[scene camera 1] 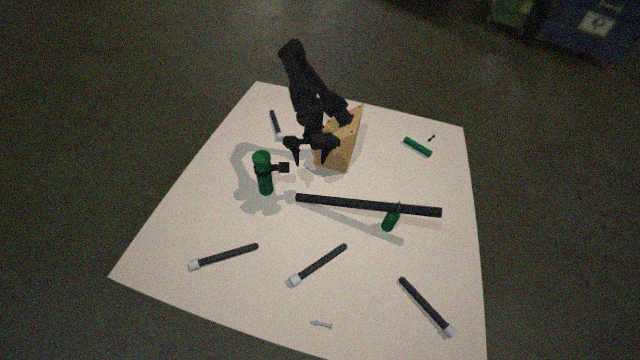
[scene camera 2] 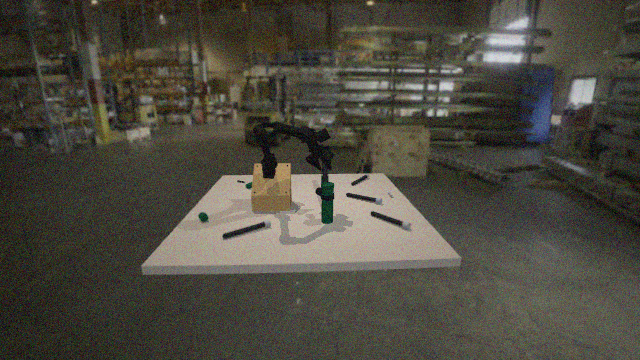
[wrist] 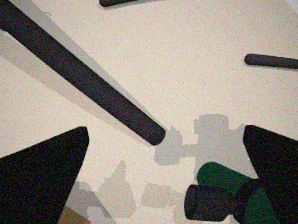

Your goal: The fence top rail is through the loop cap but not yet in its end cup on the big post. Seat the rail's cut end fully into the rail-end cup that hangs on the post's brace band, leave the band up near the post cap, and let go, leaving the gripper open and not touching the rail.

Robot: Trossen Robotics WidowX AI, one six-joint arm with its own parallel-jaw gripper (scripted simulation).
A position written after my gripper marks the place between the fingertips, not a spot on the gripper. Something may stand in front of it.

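You'd find my gripper [scene camera 1: 310, 165] open and holding nothing, and the wrist view has the gripper too [wrist: 166, 134]. There's a long dark top rail [scene camera 1: 300, 197] as well, and a dark rail-end cup [wrist: 198, 196].
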